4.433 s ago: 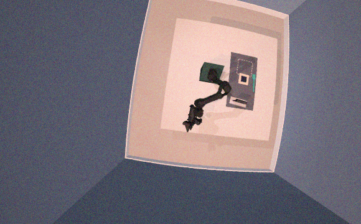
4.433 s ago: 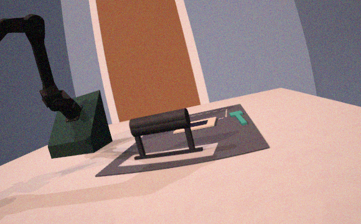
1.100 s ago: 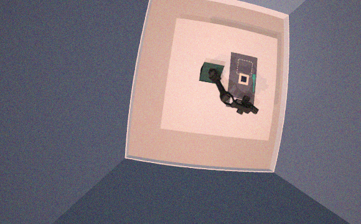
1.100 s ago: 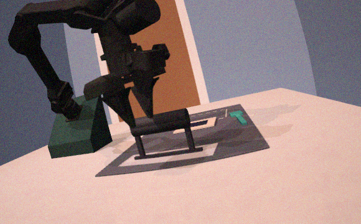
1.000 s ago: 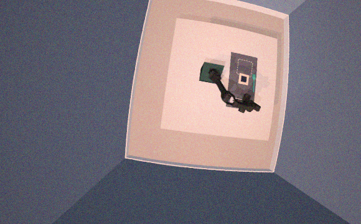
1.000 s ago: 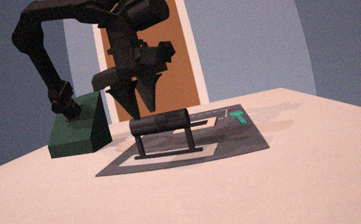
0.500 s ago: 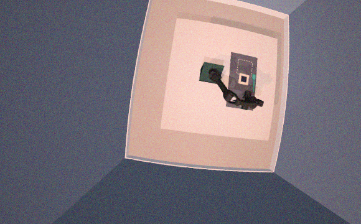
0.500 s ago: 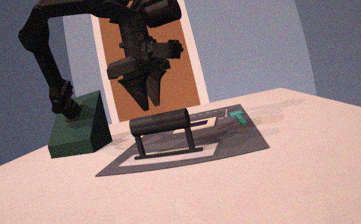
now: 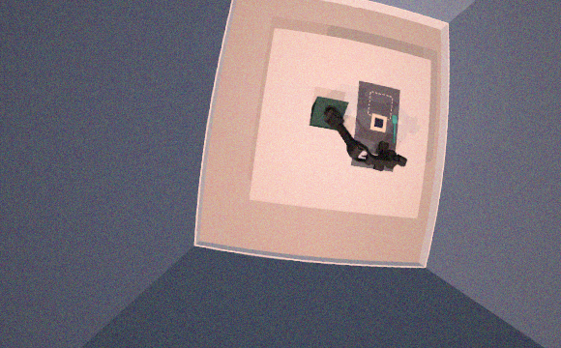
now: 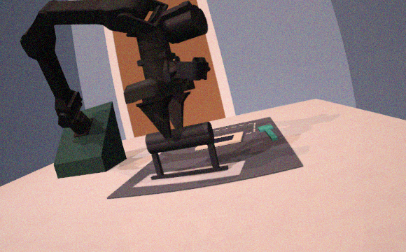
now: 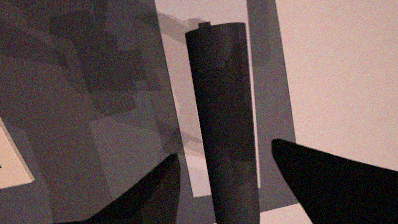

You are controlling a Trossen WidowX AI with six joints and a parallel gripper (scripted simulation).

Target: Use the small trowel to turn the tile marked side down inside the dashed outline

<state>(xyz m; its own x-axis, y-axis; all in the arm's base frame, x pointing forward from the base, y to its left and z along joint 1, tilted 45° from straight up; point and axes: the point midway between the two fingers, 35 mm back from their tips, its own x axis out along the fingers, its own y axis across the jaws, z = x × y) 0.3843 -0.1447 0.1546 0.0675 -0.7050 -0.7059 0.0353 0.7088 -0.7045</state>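
Right now the trowel is 10 mm behind my gripper tip and 40 mm below it. The rest, counted from my gripper tip: cream tile 20 mm ahead, 270 mm to the left, 70 mm below; teal t-shaped piece 150 mm ahead, 280 mm to the left, 70 mm below; grey mat 10 mm ahead, 250 mm to the left, 100 mm below.
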